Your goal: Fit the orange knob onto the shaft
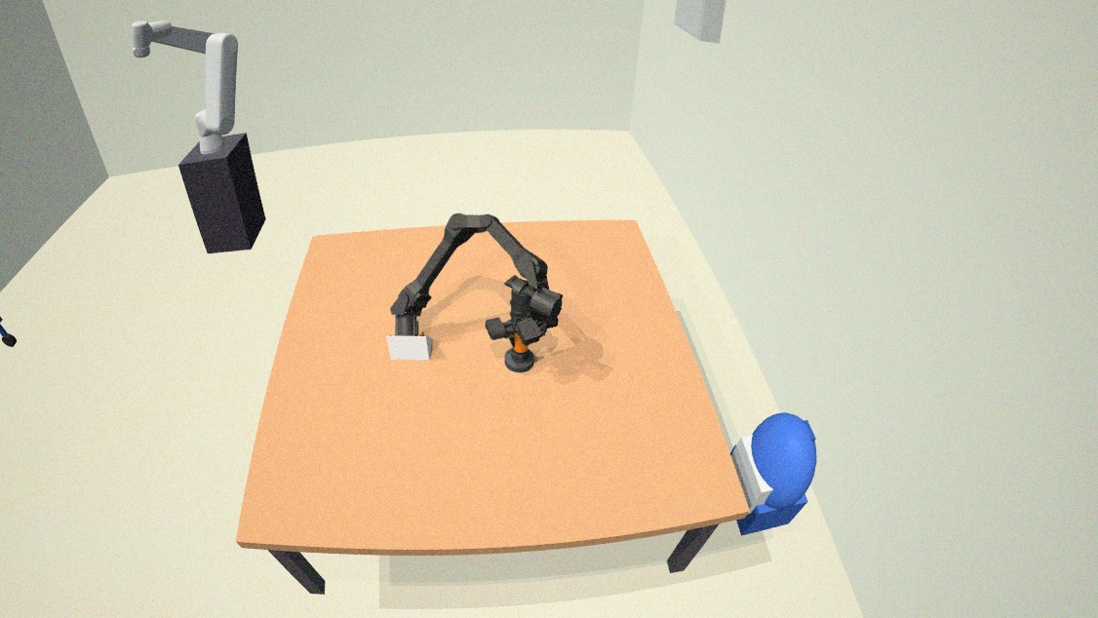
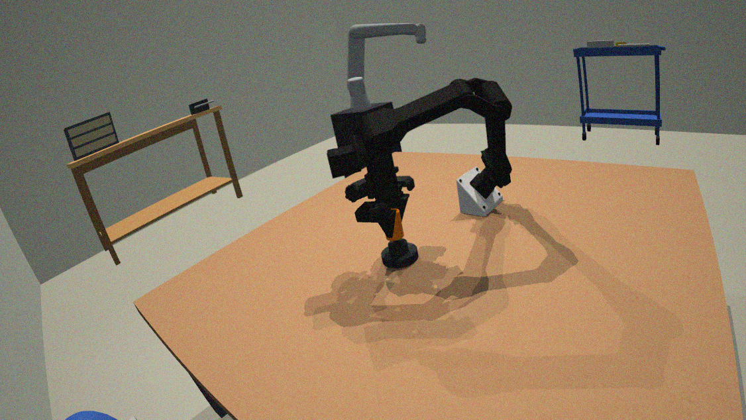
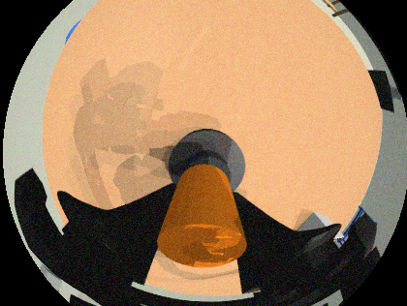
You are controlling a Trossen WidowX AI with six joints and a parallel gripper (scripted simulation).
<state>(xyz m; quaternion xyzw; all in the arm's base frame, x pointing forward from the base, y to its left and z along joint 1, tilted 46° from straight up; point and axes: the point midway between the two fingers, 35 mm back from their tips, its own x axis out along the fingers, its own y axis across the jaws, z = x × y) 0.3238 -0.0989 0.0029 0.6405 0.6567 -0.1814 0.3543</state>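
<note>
Now: the dark round pedestal 4 cm below my gripper tip. Round my gripper tip: orange knob: 2 cm above.
</note>
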